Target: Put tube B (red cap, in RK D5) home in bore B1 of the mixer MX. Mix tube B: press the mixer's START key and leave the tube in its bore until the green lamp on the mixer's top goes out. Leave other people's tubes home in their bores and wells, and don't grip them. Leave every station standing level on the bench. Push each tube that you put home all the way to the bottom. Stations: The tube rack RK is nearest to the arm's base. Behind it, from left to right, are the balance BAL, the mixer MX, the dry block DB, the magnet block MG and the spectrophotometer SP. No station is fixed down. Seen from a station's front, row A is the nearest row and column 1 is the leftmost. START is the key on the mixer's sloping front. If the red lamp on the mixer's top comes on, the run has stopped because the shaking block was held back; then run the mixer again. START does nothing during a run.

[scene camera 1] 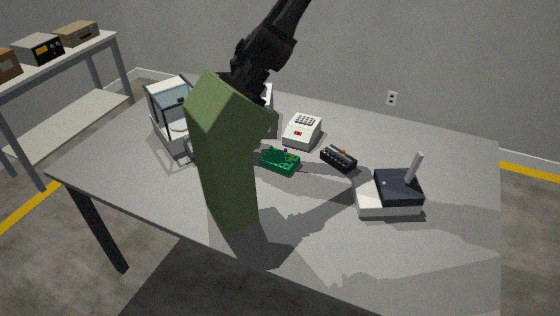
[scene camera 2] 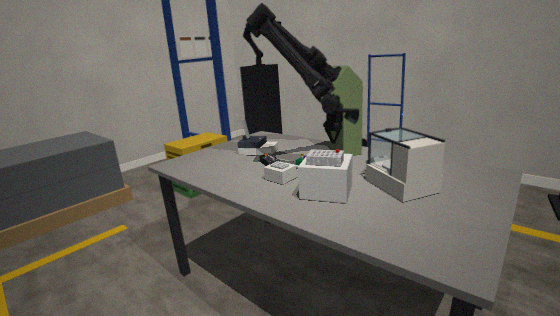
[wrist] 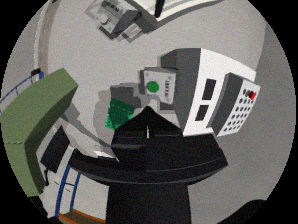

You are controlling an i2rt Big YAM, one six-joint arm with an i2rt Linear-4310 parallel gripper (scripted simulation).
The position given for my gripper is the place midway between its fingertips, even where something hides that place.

Note:
In view: my gripper (wrist: 148,109), a white mixer MX (scene camera 2: 323,183) and a green rack RK (scene camera 1: 274,159).
The white mixer MX is seen too in the wrist view (wrist: 196,86).

